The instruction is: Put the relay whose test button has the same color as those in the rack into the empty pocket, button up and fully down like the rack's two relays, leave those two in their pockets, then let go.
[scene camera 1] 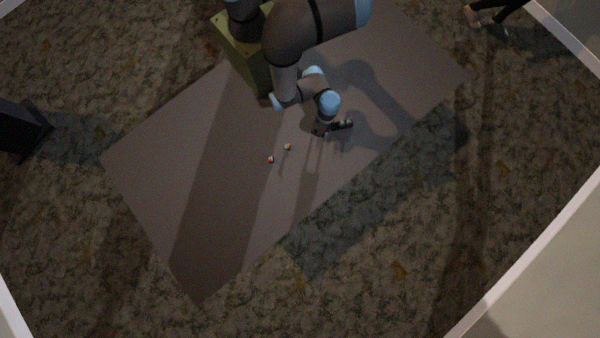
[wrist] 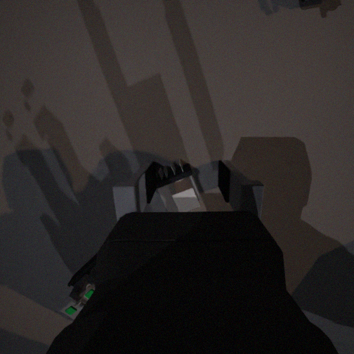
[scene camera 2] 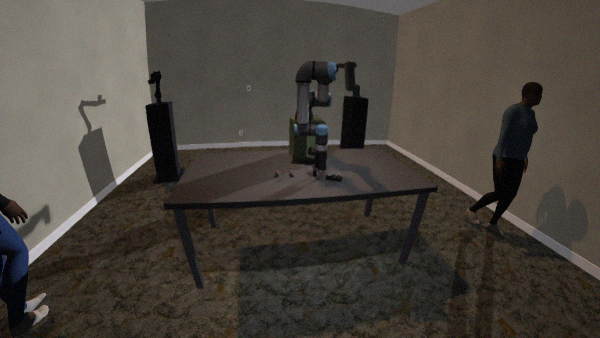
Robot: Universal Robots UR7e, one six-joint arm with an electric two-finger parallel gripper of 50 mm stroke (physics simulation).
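Pixels of known places: gripper, fingertip midpoint: (scene camera 2: 316, 177); arm's base, link origin: (scene camera 1: 248, 26).
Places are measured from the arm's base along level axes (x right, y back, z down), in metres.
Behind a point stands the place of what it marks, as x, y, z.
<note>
A relay (wrist: 184, 194) with a clear housing and a white patch lies on its side between the spread fingers in the wrist view, its metal pins toward the top; its button is hidden by the gripper body. My gripper (wrist: 186, 173) (scene camera 1: 320, 134) {0.077, -0.436, 0.313} (scene camera 2: 318, 177) {0.077, -0.436, 0.313} is open, low over the table around this relay, holding nothing. The dark rack (scene camera 1: 342, 126) {-0.009, -0.505, 0.285} (scene camera 2: 334, 178) {-0.016, -0.509, 0.301} stands close beside the gripper; in the wrist view, two green buttons of its relays show at the lower left. The empty pocket cannot be made out.
Two more relays are on the table (scene camera 1: 150, 165) {0.716, 0.104, 0.316} (scene camera 2: 220, 192) {0.703, -0.459, 0.315}, left of the gripper in the scene views: one orange-marked (scene camera 1: 287, 146) {0.231, -0.369, 0.273} (scene camera 2: 291, 174) {0.233, -0.377, 0.295}, one red-marked (scene camera 1: 270, 159) {0.327, -0.347, 0.273} (scene camera 2: 276, 174) {0.329, -0.355, 0.292}. Part of a dark relay (wrist: 309, 3) shows at the wrist view's top right. People stand beyond the table.
</note>
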